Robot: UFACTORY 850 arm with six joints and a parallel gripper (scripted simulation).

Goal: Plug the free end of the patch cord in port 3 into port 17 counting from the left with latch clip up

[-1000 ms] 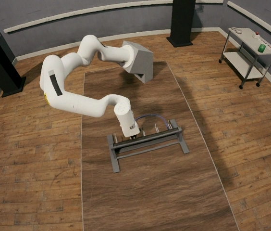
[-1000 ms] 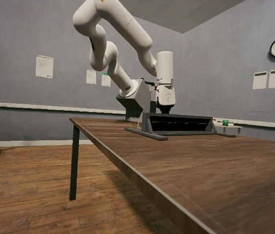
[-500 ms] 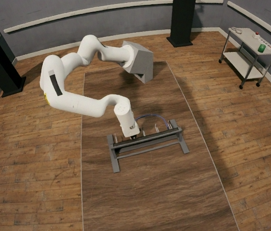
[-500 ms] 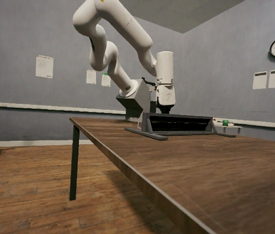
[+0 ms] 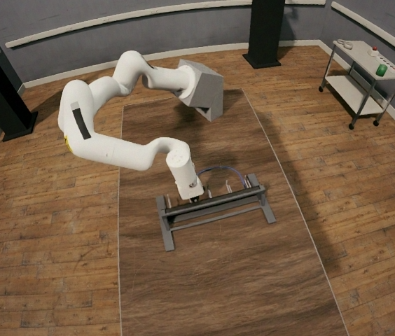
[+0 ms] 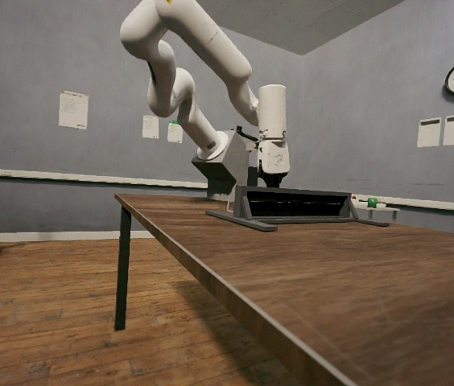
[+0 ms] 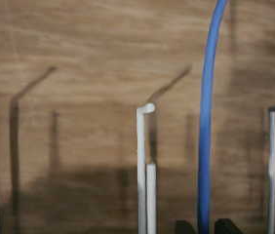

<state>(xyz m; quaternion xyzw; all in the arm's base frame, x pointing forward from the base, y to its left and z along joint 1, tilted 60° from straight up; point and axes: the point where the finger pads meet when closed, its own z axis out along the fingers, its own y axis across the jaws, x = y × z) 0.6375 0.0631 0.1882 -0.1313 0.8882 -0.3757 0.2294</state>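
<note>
The white plug lies 2 cm ahead of my hand and 1 cm below it.
</note>
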